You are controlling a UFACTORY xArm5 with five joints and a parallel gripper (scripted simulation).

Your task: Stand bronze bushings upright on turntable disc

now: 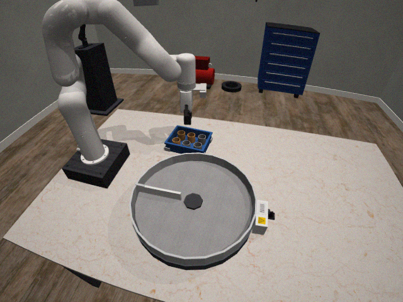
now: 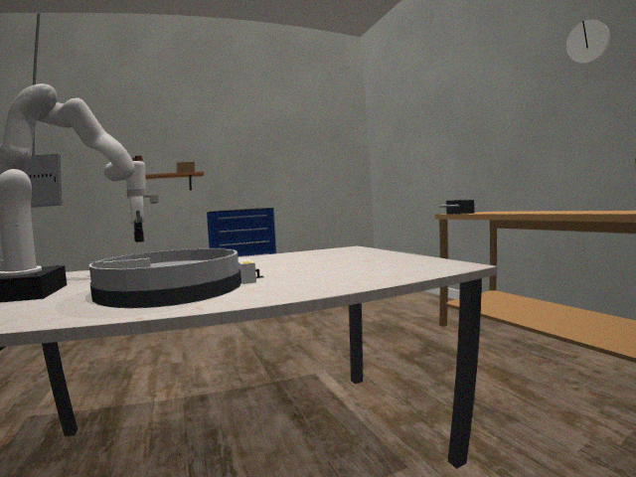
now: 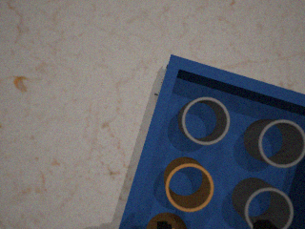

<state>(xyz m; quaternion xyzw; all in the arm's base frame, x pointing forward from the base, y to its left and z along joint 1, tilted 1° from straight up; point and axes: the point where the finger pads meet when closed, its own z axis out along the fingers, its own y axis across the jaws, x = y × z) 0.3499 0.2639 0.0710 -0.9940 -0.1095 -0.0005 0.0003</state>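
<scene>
Right now the blue crate is 10 mm ahead of my hand, 30 mm to the right of it and 120 mm below it. The rest, counted from my hand: turntable 130 mm ahead, 370 mm to the right, 90 mm below.
</scene>
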